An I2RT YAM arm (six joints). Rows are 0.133 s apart.
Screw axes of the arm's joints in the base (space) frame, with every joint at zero. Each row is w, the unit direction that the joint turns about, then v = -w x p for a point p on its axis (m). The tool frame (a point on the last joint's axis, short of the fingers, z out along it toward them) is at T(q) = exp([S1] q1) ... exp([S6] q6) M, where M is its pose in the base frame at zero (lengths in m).
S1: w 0 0 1 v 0 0 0
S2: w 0 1 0 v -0.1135 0 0.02
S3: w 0 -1 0 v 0.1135 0 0.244
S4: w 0 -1 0 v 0.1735 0 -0.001
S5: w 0 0 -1 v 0 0.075 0
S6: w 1 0 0 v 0 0.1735 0
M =
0 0 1 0.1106
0 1 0 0
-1 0 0 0.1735
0 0 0 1
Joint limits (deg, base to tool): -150..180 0..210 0..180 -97..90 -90..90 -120..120
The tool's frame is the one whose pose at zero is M.
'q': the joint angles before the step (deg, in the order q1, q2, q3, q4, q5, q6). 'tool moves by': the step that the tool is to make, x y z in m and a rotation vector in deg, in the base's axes. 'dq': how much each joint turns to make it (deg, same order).
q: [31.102 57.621 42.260 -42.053 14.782 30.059]
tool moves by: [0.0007 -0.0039 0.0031 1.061 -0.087 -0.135]
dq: [-1.388 -0.661 0.281 -0.185 -1.413 -0.595]
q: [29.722 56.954 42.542 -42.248 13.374 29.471]
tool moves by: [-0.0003 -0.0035 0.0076 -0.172 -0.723 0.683]
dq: [-0.985 -0.856 1.154 -1.075 -0.510 -1.711]
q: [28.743 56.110 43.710 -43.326 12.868 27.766]
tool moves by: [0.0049 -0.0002 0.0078 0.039 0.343 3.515]
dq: [-1.290 0.934 2.113 -0.686 -2.886 -3.925]
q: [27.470 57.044 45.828 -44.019 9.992 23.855]
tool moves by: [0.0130 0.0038 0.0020 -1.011 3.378 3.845]
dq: [-1.317 4.469 3.279 -1.703 -3.355 -4.013]
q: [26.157 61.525 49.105 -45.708 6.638 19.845]
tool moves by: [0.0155 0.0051 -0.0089 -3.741 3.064 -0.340]
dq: [-0.303 5.653 1.959 -0.573 1.771 -0.977]
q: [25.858 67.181 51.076 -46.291 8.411 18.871]
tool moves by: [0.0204 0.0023 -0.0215 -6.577 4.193 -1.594]
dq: [-1.047 7.707 1.216 0.108 4.004 -1.235]
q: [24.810 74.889 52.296 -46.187 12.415 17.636]
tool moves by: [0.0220 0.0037 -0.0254 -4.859 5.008 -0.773]
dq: [-0.999 8.765 1.906 0.521 2.179 -0.973]
